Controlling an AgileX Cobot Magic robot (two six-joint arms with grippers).
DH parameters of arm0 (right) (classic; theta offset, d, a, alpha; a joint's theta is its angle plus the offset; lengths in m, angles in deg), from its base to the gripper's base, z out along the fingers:
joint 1: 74.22 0.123 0 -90
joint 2: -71.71 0 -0.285 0
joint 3: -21.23 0 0.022 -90
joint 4: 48.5 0.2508 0 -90
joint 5: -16.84 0 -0.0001 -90
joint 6: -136.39 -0.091 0 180
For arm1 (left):
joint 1: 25.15 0.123 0 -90
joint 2: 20.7 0 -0.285 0
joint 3: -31.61 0 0.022 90
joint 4: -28.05 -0.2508 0 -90
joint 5: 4.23 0 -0.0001 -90
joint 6: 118.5 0.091 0 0
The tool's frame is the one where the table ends.
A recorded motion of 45 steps. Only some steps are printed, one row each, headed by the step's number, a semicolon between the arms.
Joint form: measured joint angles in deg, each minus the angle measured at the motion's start. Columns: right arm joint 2, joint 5, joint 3, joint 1, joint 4, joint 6; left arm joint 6, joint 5, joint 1, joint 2, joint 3, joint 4.
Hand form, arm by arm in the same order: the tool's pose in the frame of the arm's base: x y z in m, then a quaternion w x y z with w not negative. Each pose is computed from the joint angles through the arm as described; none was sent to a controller.
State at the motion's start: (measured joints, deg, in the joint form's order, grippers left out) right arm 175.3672 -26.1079 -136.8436 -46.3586 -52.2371 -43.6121; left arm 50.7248 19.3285 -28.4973 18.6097 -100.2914 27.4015
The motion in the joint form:
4: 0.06 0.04 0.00 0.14 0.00 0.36; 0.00 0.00 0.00 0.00 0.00 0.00
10: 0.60 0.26 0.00 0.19 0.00 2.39; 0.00 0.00 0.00 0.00 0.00 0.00
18: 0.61 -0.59 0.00 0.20 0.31 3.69; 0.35 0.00 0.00 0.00 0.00 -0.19
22: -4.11 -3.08 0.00 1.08 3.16 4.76; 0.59 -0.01 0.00 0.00 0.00 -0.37
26: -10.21 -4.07 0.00 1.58 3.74 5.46; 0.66 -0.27 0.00 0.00 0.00 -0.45
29: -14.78 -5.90 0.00 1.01 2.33 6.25; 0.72 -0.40 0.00 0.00 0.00 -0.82
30: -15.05 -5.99 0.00 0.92 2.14 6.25; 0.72 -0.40 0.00 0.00 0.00 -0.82
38: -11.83 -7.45 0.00 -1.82 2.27 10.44; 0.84 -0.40 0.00 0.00 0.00 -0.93
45: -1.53 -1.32 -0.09 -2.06 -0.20 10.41; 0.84 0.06 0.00 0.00 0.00 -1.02
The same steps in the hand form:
4: 0.2688 0.1383 0.1825 0.10265 -0.26450 0.95891 0.00005; 0.1138 -0.0062 0.3042 0.56293 -0.05039 0.82241 -0.06489
10: 0.2694 0.1390 0.1797 0.09989 -0.28209 0.95417 -0.00220; 0.1138 -0.0062 0.3042 0.56293 -0.05039 0.82241 -0.06489
18: 0.2681 0.1387 0.1794 0.09217 -0.29131 0.95217 -0.00307; 0.1138 -0.0061 0.3042 0.56329 -0.04700 0.82261 -0.06177
22: 0.2561 0.1408 0.2030 0.10727 -0.29108 0.95048 0.01891; 0.1138 -0.0060 0.3042 0.56364 -0.04444 0.82269 -0.05928
26: 0.2444 0.1379 0.2331 0.14971 -0.29632 0.94274 0.03182; 0.1140 -0.0060 0.3046 0.56559 -0.04348 0.82145 -0.05857
29: 0.2357 0.1280 0.2541 0.17526 -0.30296 0.93643 0.02432; 0.1141 -0.0057 0.3048 0.56685 -0.04128 0.82090 -0.05567
30: 0.2354 0.1271 0.2553 0.17708 -0.30291 0.93614 0.02307; 0.1141 -0.0057 0.3048 0.56685 -0.04128 0.82090 -0.05567
38: 0.2454 0.1179 0.2394 0.13806 -0.31636 0.93851 0.00792; 0.1141 -0.0057 0.3048 0.56699 -0.03991 0.82096 -0.05427
45: 0.2708 0.1261 0.1908 0.10507 -0.32985 0.93808 -0.01241; 0.1138 -0.0056 0.3041 0.56378 -0.03968 0.82325 -0.05320

